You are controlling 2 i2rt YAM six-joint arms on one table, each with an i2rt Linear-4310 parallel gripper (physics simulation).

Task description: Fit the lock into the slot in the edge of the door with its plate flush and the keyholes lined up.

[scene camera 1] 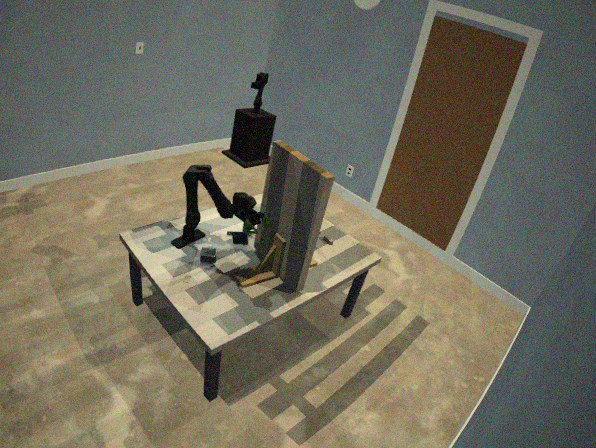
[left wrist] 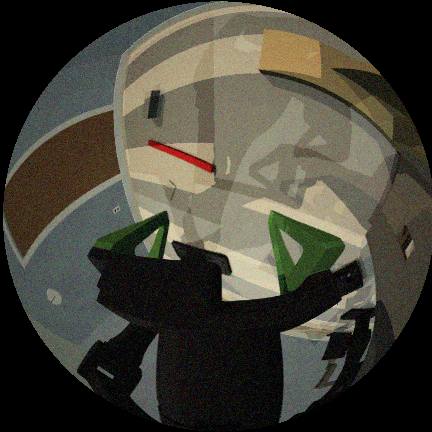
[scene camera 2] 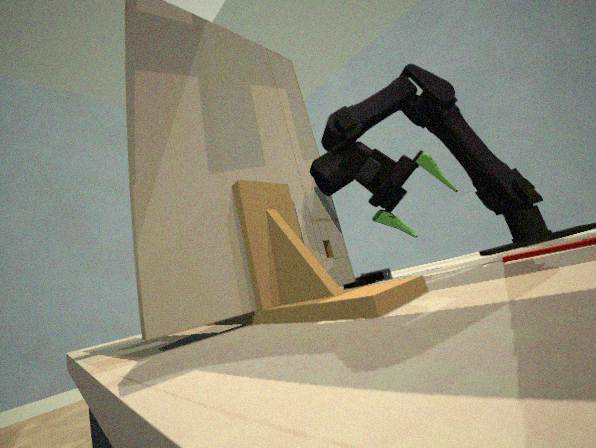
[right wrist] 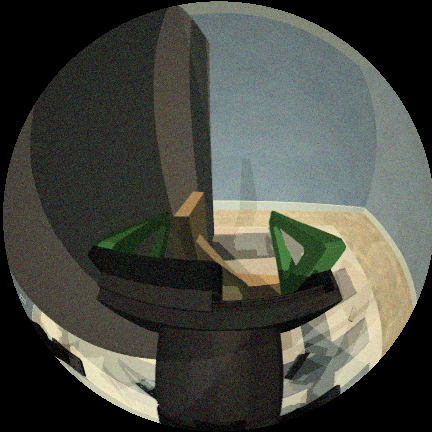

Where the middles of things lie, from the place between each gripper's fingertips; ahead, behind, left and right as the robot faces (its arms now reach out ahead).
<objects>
I see my left gripper 180 mm short of the wooden bracket (scene camera 2: 289,285) and 240 mm to the left of it. From my left hand the other things lie so: small dark block (right wrist: 309,366) (70 mm behind, 490 mm to the right, 80 mm below); then door panel (scene camera 1: 296,192) (180 mm ahead, 240 mm to the right, 220 mm above).
Now: the door panel 50 mm ahead of my right hand, 70 mm to the left of it and 80 mm above it. Also, from my right hand: small dark block: 190 mm behind, 170 mm to the right, 220 mm below; wooden bracket: 50 mm ahead, 70 mm to the left, 140 mm below.
</objects>
